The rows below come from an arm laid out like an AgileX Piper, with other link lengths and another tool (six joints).
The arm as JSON. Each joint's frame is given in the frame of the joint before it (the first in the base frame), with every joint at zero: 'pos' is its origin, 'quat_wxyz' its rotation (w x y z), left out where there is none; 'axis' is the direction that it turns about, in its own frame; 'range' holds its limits. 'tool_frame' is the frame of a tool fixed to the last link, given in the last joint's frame.
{
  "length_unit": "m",
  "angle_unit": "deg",
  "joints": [
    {
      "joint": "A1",
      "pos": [
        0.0,
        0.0,
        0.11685
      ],
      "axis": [
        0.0,
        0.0,
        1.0
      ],
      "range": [
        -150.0,
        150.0
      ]
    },
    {
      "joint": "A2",
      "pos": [
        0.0,
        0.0,
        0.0
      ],
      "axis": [
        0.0,
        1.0,
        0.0
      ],
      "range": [
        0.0,
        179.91
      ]
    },
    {
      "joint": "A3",
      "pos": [
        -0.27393,
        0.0,
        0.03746
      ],
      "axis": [
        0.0,
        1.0,
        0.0
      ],
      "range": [
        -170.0,
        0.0
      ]
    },
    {
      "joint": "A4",
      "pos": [
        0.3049,
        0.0,
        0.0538
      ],
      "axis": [
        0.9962,
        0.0,
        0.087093
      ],
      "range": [
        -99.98,
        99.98
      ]
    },
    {
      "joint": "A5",
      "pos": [
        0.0,
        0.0,
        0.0
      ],
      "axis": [
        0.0,
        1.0,
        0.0
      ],
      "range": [
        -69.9,
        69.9
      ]
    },
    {
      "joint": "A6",
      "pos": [
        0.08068,
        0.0,
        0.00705
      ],
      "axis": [
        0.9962,
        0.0,
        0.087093
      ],
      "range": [
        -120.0,
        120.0
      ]
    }
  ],
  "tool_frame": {
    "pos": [
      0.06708,
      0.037,
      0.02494
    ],
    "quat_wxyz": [
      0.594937,
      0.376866,
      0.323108,
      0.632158
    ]
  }
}
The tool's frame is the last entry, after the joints.
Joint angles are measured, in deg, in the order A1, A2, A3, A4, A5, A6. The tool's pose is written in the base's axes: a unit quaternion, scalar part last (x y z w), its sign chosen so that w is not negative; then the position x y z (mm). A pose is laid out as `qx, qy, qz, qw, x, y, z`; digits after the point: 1 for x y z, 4 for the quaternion.
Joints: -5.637 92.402 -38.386 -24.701 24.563 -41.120
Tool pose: 0.2794, 0.9154, 0.1585, 0.2427, 295.8, -22.3, 20.4
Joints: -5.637 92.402 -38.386 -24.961 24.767 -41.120
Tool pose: 0.2781, 0.9165, 0.1566, 0.2413, 295.2, -22.9, 20.3
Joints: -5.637 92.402 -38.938 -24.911 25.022 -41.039
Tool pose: 0.2790, 0.9154, 0.1566, 0.2444, 298.2, -23.3, 22.6
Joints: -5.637 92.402 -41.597 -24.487 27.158 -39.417
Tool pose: 0.2970, 0.9070, 0.1542, 0.2557, 310.7, -25.3, 33.7
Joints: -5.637 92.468 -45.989 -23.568 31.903 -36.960
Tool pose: 0.3304, 0.8940, 0.1463, 0.2650, 326.9, -28.8, 52.2
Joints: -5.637 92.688 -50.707 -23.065 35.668 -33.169
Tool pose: 0.3674, 0.8736, 0.1440, 0.2848, 346.7, -31.8, 73.2
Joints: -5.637 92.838 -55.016 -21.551 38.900 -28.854
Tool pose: 0.4125, 0.8456, 0.1501, 0.3038, 364.6, -32.2, 94.1
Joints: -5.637 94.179 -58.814 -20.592 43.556 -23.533
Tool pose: 0.4670, 0.8185, 0.1426, 0.3027, 375.6, -33.9, 104.3
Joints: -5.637 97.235 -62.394 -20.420 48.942 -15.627
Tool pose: 0.5372, 0.7831, 0.1190, 0.2899, 384.5, -37.3, 101.9
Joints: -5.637 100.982 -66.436 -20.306 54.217 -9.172
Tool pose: 0.5932, 0.7513, 0.0900, 0.2750, 394.2, -41.4, 96.6
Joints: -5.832 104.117 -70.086 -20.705 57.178 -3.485
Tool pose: 0.6338, 0.7191, 0.0705, 0.2762, 406.9, -47.3, 93.6
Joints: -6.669 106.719 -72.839 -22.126 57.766 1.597
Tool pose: 0.6623, 0.6879, 0.0575, 0.2913, 420.0, -59.2, 90.0
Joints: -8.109 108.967 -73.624 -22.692 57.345 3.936
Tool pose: 0.6811, 0.6699, 0.0462, 0.2918, 423.5, -71.8, 78.1
